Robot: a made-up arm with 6 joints. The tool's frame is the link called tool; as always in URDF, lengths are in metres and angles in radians. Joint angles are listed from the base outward.
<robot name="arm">
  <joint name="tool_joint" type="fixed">
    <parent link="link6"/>
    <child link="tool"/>
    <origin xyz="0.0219 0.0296 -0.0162" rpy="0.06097 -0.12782 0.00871"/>
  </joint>
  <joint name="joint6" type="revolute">
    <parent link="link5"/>
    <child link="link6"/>
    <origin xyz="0.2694 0.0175 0.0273" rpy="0 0 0"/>
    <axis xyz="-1 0 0"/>
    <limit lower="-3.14" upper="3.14"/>
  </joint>
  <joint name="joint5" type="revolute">
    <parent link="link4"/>
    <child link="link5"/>
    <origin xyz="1.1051 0.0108 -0.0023" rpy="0 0 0"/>
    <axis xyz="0 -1 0"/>
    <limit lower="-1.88" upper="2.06"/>
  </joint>
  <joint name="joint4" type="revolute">
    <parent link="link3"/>
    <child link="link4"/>
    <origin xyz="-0.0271 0.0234 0.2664" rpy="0 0 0"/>
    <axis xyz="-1 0 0"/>
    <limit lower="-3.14" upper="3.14"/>
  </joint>
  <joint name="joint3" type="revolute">
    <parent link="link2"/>
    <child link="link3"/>
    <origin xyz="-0.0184 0.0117 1.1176" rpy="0 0 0"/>
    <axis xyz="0 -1 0"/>
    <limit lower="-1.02" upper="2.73"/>
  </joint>
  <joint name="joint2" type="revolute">
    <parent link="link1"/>
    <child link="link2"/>
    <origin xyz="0.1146 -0.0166 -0.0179" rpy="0 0 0"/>
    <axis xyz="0 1 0"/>
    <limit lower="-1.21" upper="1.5"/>
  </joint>
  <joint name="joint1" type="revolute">
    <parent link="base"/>
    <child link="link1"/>
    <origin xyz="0.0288 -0.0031 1.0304" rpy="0 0 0"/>
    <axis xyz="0 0 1"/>
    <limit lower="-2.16" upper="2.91"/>
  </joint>
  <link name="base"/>
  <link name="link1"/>
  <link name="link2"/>
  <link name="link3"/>
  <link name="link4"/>
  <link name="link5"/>
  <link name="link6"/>
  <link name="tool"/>
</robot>
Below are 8 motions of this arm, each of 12 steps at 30 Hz.
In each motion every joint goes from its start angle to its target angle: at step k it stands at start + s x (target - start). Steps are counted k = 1, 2, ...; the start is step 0. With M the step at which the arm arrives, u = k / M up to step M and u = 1 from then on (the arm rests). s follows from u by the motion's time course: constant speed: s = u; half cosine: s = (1 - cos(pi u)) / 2; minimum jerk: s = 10 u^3 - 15 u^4 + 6 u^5.
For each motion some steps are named. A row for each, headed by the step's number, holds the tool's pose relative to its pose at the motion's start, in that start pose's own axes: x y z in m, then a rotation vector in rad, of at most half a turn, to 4 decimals.
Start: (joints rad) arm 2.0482 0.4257 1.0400 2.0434 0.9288 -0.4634
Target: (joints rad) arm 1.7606 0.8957 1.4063 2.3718 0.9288 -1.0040
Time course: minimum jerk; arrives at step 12
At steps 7, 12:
7: -0.0898 0.3984 -0.4344 0.3021 0.2878 0.1622
12: -0.2156 0.6339 -0.6291 0.4624 0.4636 0.2141

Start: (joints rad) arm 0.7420 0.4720 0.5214 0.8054 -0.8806 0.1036
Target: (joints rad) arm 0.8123 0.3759 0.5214 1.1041 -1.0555 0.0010
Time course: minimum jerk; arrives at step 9
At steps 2, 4, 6, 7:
2: -0.0162 -0.0073 0.0021 -0.0073 0.0052 -0.0176
4: -0.0850 -0.0396 0.0100 -0.0336 0.0260 -0.0950
6: -0.1721 -0.0820 0.0172 -0.0562 0.0485 -0.1979
7: -0.2024 -0.0970 0.0189 -0.0614 0.0552 -0.2346

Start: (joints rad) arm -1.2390 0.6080 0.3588 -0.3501 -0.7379 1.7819
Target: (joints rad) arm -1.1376 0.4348 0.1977 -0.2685 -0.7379 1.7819
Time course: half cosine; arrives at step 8
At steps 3, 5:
3: -0.0356 0.0321 0.0709 -0.0432 -0.0003 0.0120
5: -0.0811 0.0769 0.1537 -0.0970 -0.0007 0.0259

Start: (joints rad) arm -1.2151 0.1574 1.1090 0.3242 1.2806 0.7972
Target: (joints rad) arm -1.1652 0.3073 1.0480 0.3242 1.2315 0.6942
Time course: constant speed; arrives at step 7
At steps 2, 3, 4, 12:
2: -0.0871 0.0891 -0.0178 0.0648 0.0522 0.0352
3: -0.1316 0.1334 -0.0239 0.0973 0.0785 0.0524
4: -0.1767 0.1774 -0.0281 0.1299 0.1049 0.0694
12: -0.3148 0.3076 -0.0294 0.2279 0.1846 0.1192

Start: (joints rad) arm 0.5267 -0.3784 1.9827 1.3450 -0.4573 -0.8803
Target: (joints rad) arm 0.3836 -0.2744 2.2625 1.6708 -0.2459 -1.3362
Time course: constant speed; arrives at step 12
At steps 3, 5, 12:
3: -0.0368 0.0296 0.0625 0.0352 -0.1139 0.0254
5: -0.0656 0.0498 0.1023 0.0580 -0.1860 0.0491
12: -0.1905 0.1219 0.2252 0.1304 -0.4085 0.1687

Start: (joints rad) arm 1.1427 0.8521 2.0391 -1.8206 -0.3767 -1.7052
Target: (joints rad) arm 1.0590 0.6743 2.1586 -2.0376 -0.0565 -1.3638
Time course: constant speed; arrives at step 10
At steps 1, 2, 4, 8, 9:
1: -0.0094 -0.0077 -0.0597 -0.0280 0.0373 0.0248
2: -0.0202 -0.0166 -0.1184 -0.0550 0.0735 0.0500
4: -0.0454 -0.0384 -0.2327 -0.1057 0.1423 0.1010
8: -0.1090 -0.0966 -0.4467 -0.1941 0.2651 0.2045
9: -0.1272 -0.1140 -0.4970 -0.2135 0.2926 0.2304

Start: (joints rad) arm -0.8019 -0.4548 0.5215 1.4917 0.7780 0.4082
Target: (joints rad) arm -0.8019 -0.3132 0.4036 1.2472 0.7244 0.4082
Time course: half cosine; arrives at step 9
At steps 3, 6, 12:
3: 0.0303 0.0992 -0.0116 0.0897 0.0166 -0.0010
6: 0.0802 0.3021 -0.0234 0.2685 0.0596 0.0039
12: 0.0996 0.4052 -0.0233 0.3574 0.0860 0.0097

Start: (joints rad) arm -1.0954 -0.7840 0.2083 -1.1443 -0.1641 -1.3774
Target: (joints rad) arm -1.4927 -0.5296 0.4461 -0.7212 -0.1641 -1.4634
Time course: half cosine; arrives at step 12
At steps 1, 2, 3, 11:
1: 0.0053 -0.0015 0.0000 -0.0106 -0.0041 0.0041
2: 0.0208 -0.0058 0.0004 -0.0416 -0.0162 0.0160
3: 0.0456 -0.0119 0.0021 -0.0908 -0.0358 0.0348
11: 0.2957 -0.0227 0.0876 -0.6035 -0.2651 0.2208

